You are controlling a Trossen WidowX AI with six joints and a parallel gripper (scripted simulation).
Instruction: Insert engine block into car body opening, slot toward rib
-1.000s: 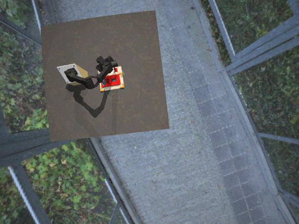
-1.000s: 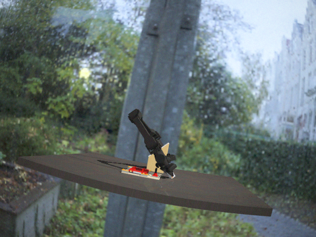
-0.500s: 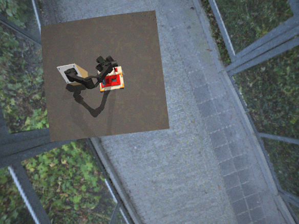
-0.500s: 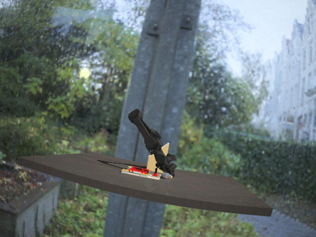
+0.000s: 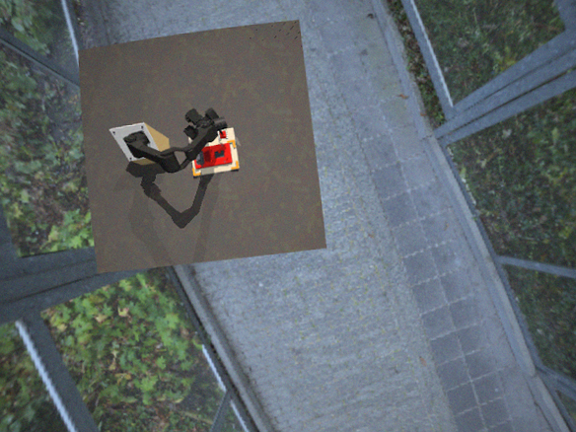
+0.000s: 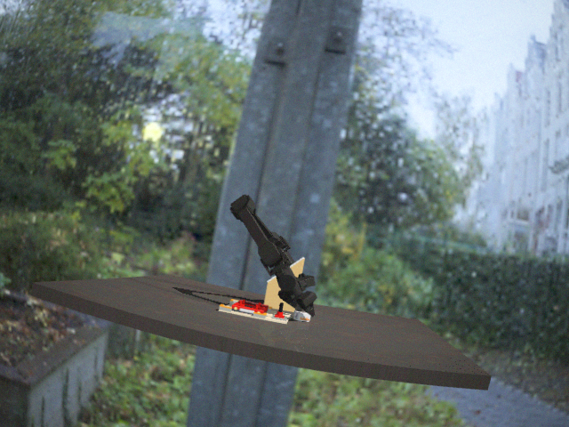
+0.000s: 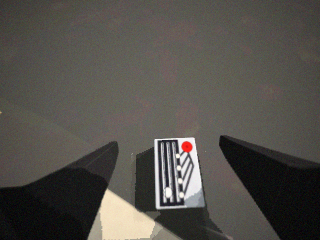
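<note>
The grey engine block is 20 mm to the right of my gripper tip, 10 mm below it and 10 mm ahead of it.
</note>
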